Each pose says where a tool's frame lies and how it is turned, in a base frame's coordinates. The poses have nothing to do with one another.
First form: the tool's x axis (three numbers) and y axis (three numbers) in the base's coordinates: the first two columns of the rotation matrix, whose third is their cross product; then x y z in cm.
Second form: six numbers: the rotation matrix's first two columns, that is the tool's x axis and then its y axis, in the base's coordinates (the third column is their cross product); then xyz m. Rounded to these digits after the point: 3 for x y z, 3 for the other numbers.
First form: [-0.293 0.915 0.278 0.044 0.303 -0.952 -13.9 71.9 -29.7]
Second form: [-0.293 0.915 0.278 0.044 0.303 -0.952 -0.139 0.719 -0.297]
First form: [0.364 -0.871 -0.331 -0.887 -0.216 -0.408 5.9 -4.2 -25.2]
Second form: [0.364 -0.871 -0.331 -0.887 -0.216 -0.408 0.059 -0.042 -0.252]
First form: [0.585 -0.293 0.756 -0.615 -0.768 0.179 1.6 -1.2 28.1]
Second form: [0.585 -0.293 0.756 -0.615 -0.768 0.179 0.016 -0.012 0.281]
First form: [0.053 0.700 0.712 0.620 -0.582 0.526 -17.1 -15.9 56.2]
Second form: [0.053 0.700 0.712 0.620 -0.582 0.526 -0.171 -0.159 0.562]
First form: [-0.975 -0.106 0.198 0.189 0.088 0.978 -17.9 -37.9 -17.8]
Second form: [-0.975 -0.106 0.198 0.189 0.088 0.978 -0.179 -0.379 -0.178]
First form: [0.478 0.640 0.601 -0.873 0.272 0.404 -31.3 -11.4 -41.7]
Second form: [0.478 0.640 0.601 -0.873 0.272 0.404 -0.313 -0.114 -0.417]
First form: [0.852 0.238 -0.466 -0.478 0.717 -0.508 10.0 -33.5 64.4]
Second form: [0.852 0.238 -0.466 -0.478 0.717 -0.508 0.100 -0.335 0.644]
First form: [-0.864 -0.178 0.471 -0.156 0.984 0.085 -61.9 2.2 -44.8]
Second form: [-0.864 -0.178 0.471 -0.156 0.984 0.085 -0.619 0.022 -0.448]
